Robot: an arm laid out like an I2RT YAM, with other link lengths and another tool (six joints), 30 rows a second.
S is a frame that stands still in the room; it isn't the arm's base.
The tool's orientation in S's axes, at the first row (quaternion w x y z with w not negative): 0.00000, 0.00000, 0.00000, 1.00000
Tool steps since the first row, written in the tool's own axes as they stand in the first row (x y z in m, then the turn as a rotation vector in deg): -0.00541, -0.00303, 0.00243, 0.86, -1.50, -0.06; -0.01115, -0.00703, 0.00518, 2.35, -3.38, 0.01; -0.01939, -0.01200, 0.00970, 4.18, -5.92, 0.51; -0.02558, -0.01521, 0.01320, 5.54, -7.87, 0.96; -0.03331, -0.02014, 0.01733, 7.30, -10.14, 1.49; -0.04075, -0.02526, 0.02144, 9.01, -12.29, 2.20; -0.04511, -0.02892, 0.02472, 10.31, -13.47, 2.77; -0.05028, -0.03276, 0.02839, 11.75, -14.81, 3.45; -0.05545, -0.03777, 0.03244, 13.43, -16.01, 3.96; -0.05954, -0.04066, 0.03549, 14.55, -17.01, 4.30; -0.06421, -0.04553, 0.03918, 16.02, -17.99, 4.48; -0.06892, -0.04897, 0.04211, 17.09, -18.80, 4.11; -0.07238, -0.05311, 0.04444, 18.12, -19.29, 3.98
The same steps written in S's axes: 0.00541, 0.00303, 0.00243, -0.86, 1.50, -0.06; 0.01115, 0.00703, 0.00518, -2.35, 3.38, 0.01; 0.01939, 0.01200, 0.00970, -4.18, 5.92, 0.51; 0.02558, 0.01521, 0.01320, -5.54, 7.87, 0.96; 0.03331, 0.02014, 0.01733, -7.30, 10.14, 1.49; 0.04075, 0.02526, 0.02144, -9.01, 12.29, 2.20; 0.04511, 0.02892, 0.02472, -10.31, 13.47, 2.77; 0.05028, 0.03276, 0.02839, -11.75, 14.81, 3.45; 0.05545, 0.03777, 0.03244, -13.43, 16.01, 3.96; 0.05954, 0.04066, 0.03549, -14.55, 17.01, 4.30; 0.06421, 0.04553, 0.03918, -16.02, 17.99, 4.48; 0.06892, 0.04897, 0.04211, -17.09, 18.80, 4.11; 0.07238, 0.05311, 0.04444, -18.12, 19.29, 3.98
